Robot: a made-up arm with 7 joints. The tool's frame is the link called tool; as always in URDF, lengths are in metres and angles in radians. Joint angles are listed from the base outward.
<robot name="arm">
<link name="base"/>
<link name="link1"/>
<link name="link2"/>
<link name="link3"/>
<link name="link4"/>
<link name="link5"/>
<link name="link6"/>
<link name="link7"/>
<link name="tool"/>
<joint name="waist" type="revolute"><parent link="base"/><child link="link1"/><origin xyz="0.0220 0.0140 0.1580"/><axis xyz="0 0 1"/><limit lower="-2.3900" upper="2.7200"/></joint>
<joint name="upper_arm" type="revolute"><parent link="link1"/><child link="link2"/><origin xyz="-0.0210 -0.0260 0.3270" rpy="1.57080 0.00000 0.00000"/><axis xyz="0 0 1"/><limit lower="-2.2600" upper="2.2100"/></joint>
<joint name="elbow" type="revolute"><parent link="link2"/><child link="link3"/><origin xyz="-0.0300 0.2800 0.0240" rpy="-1.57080 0.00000 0.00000"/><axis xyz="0 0 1"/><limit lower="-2.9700" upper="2.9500"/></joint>
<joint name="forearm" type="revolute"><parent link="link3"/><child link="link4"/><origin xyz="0.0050 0.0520 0.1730" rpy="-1.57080 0.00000 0.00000"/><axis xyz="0 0 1"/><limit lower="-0.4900" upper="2.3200"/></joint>
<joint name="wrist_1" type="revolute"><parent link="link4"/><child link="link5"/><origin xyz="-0.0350 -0.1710 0.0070" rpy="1.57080 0.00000 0.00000"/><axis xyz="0 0 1"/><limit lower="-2.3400" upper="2.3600"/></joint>
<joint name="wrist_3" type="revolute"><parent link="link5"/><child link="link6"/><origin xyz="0.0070 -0.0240 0.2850" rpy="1.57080 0.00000 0.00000"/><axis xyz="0 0 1"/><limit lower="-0.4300" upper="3.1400"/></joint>
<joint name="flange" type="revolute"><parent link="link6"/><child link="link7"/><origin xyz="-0.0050 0.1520 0.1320" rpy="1.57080 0.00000 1.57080"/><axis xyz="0 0 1"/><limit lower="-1.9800" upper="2.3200"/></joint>
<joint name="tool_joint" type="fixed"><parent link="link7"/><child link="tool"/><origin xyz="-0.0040 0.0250 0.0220" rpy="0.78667 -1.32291 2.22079"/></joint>
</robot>
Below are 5 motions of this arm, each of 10 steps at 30 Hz.
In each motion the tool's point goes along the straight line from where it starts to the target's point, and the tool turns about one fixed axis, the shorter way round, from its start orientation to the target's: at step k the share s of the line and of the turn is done. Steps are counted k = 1, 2, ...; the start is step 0. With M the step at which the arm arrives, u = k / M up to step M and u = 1 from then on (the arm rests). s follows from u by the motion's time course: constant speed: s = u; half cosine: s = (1 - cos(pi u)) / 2; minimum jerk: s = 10 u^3 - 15 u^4 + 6 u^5.
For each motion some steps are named. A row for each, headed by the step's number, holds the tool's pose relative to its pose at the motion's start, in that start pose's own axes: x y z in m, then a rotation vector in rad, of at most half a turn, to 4 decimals.
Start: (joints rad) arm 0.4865 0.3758 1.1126 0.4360 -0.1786 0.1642 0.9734
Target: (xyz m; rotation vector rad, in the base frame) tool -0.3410 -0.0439 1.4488 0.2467 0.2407 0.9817
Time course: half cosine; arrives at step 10
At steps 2, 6, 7, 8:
2: -0.0028 0.0066 -0.0076 -0.0076 -0.0257 -0.0186
6: -0.0192 0.0455 -0.0518 -0.0522 -0.1759 -0.1273
7: -0.0233 0.0552 -0.0628 -0.0633 -0.2134 -0.1544
8: -0.0266 0.0629 -0.0716 -0.0722 -0.2431 -0.1759

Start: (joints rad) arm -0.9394 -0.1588 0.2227 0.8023 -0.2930 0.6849 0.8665
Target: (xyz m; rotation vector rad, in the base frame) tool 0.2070 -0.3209 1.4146 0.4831 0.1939 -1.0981
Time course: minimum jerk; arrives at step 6
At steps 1, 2, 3, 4, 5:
1: -0.0019 0.0006 0.0002 -0.0060 -0.0037 0.0000
2: -0.0114 0.0036 0.0013 -0.0355 -0.0220 0.0002
3: -0.0272 0.0085 0.0030 -0.0847 -0.0524 0.0006
4: -0.0429 0.0134 0.0047 -0.1338 -0.0829 0.0009
5: -0.0524 0.0164 0.0058 -0.1633 -0.1012 0.0011

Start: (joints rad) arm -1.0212 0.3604 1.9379 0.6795 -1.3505 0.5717 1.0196
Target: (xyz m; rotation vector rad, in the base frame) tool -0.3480 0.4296 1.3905 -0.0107 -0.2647 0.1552
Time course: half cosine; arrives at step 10
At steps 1, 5, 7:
1: -0.0037 -0.0035 0.0013 0.0031 0.0020 0.0085
5: -0.0748 -0.0720 0.0256 0.0630 0.0406 0.1740
7: -0.1188 -0.1144 0.0407 0.1000 0.0645 0.2762

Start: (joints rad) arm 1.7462 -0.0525 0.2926 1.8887 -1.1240 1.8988 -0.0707
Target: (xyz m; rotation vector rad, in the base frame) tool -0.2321 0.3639 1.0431 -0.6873 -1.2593 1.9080
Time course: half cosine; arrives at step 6
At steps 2, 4, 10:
2: -0.0068 -0.0022 0.0021 0.0176 -0.0235 -0.0077
4: -0.0204 -0.0067 0.0064 0.0528 -0.0705 -0.0231
10: -0.0272 -0.0089 0.0085 0.0705 -0.0939 -0.0307

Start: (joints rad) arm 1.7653 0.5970 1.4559 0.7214 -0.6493 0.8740 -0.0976
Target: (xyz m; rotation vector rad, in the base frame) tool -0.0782 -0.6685 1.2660 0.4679 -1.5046 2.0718
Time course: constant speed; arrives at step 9
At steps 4, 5, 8, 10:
4: -0.0107 0.0505 0.0236 -0.0028 -0.0425 0.0134
5: -0.0133 0.0632 0.0295 -0.0035 -0.0531 0.0168
8: -0.0213 0.1011 0.0472 -0.0056 -0.0850 0.0268
10: -0.0240 0.1137 0.0531 -0.0063 -0.0957 0.0302

